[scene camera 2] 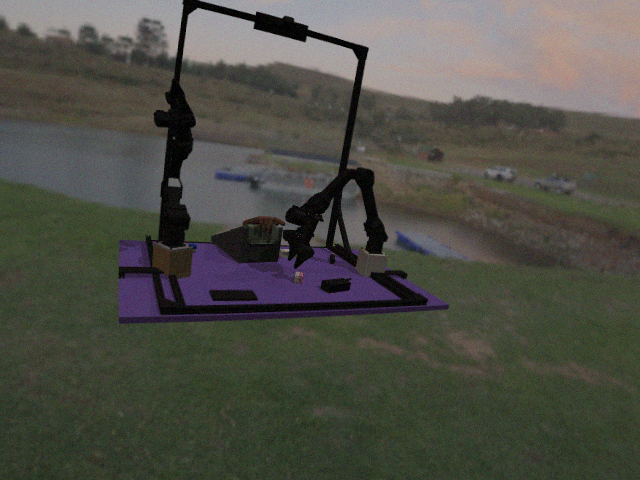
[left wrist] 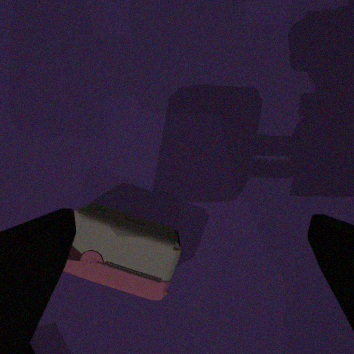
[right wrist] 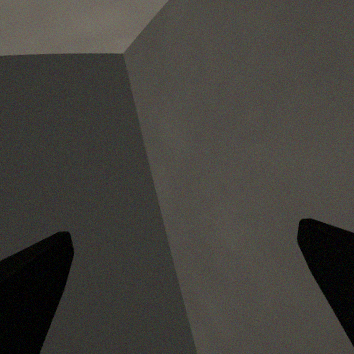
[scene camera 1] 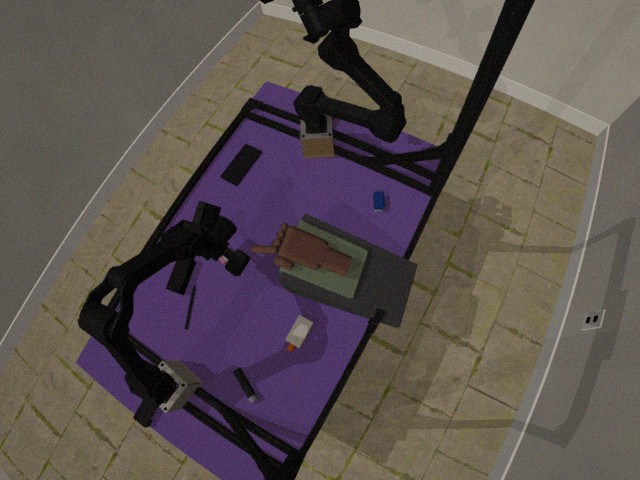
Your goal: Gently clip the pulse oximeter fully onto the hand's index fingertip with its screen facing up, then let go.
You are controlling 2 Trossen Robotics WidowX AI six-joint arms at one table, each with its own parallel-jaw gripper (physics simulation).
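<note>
The pulse oximeter, whitish with a pink lower part, rests on the purple table. Its screen cannot be made out. My left gripper is open above it; in the left wrist view the oximeter lies off-centre, close to the left-hand finger, with nothing gripped. The brown hand lies on a green pad, its index finger stretched toward the left gripper. My right gripper is open and empty, raised far from the table, facing bare walls.
A dark wedge stand bears the pad. A blue block, a white box with an orange part, a dark cylinder, a thin black stick, a black box and a black slab lie around.
</note>
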